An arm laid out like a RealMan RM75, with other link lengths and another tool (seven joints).
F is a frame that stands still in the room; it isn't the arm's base.
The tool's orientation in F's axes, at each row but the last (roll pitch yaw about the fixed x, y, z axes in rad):
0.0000 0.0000 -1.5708
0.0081 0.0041 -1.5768
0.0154 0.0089 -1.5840
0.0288 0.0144 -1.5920
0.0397 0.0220 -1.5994
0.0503 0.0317 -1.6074
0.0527 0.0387 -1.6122
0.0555 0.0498 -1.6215
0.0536 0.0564 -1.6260
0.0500 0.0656 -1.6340
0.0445 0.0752 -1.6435
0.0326 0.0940 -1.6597
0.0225 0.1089 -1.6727
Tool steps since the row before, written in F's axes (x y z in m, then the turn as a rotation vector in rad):
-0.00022 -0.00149 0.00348 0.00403 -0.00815 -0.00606
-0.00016 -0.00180 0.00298 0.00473 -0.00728 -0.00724
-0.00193 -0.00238 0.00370 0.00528 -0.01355 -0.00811
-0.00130 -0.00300 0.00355 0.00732 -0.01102 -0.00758
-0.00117 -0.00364 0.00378 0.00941 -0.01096 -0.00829
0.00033 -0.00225 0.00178 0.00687 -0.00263 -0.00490
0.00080 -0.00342 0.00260 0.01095 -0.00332 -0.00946
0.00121 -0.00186 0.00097 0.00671 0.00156 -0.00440
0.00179 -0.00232 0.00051 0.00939 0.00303 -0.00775
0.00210 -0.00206 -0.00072 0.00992 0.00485 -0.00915
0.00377 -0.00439 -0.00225 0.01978 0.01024 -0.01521
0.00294 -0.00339 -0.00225 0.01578 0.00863 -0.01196
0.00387 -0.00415 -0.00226 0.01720 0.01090 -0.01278
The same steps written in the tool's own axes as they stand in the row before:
0.00149 -0.00022 0.00348 0.00815 0.00403 -0.00606
0.00179 -0.00012 0.00299 0.00728 0.00472 -0.00725
0.00237 -0.00184 0.00375 0.01355 0.00533 -0.00807
0.00298 -0.00113 0.00363 0.01097 0.00734 -0.00764
0.00359 -0.00091 0.00390 0.01087 0.00939 -0.00843
0.00218 0.00050 0.00183 0.00253 0.00671 -0.00517
0.00328 0.00108 0.00268 0.00323 0.01057 -0.00991
0.00175 0.00136 0.00098 -0.00168 0.00636 -0.00485
0.00219 0.00195 0.00053 -0.00310 0.00877 -0.00842
0.00197 0.00219 -0.00070 -0.00486 0.00911 -0.00996
0.00426 0.00399 -0.00211 -0.01047 0.01825 -0.01687
0.00331 0.00316 -0.00205 -0.00883 0.01452 -0.01333
0.00396 0.00423 -0.00194 -0.01113 0.01568 -0.01443

